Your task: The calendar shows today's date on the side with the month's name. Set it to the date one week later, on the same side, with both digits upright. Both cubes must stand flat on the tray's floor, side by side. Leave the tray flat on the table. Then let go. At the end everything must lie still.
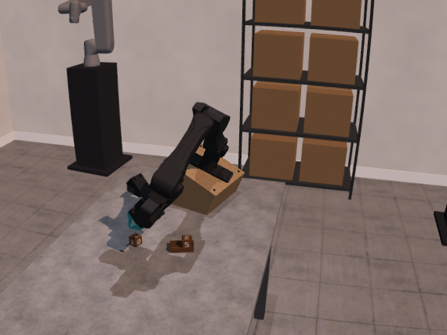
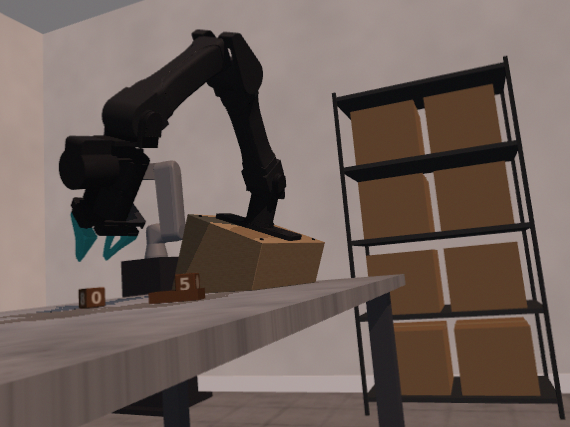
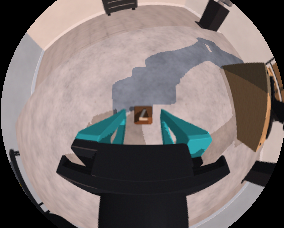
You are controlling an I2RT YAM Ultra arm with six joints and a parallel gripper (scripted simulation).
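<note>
The brown cube is 7 cm below my hand and 1 cm to the right of it. Also, from my hand: brown calendar tray (14 cm to the left, 8 cm below, 4 cm behind).
</note>
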